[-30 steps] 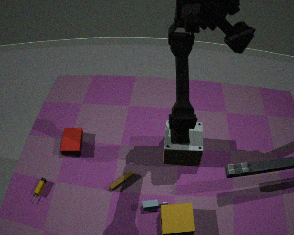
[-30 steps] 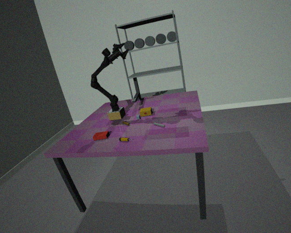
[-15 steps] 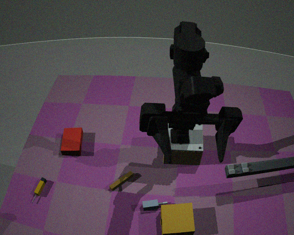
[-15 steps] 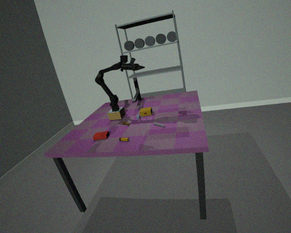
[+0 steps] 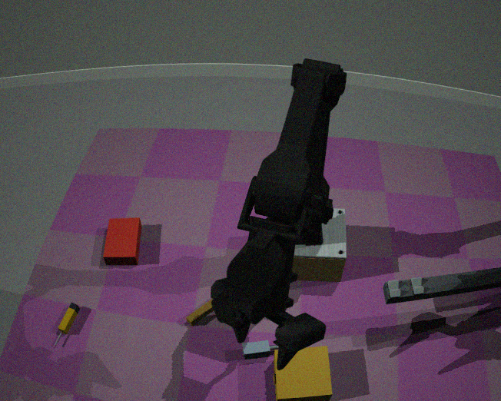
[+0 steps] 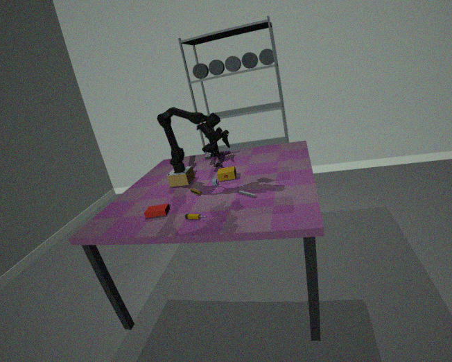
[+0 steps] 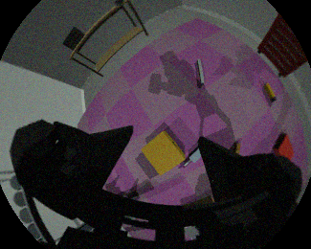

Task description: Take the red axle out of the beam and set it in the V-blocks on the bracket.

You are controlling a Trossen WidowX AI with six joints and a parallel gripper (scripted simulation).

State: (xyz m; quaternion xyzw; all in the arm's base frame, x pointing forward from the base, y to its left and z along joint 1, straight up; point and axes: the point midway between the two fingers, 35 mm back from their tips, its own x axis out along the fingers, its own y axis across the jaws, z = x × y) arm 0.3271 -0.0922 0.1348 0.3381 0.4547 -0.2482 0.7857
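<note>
Now: gripper tip 10 cm past the grey-blue peg, 1 cm to the right of it and 18 cm above it. Round my gripper tip: small yellow screwdriver 13 cm behind, 42 cm to the right, 18 cm below; then brown rod 20 cm behind, 11 cm to the right, 18 cm below; then yellow beam 3 cm behind, 8 cm to the left, 17 cm below.
</note>
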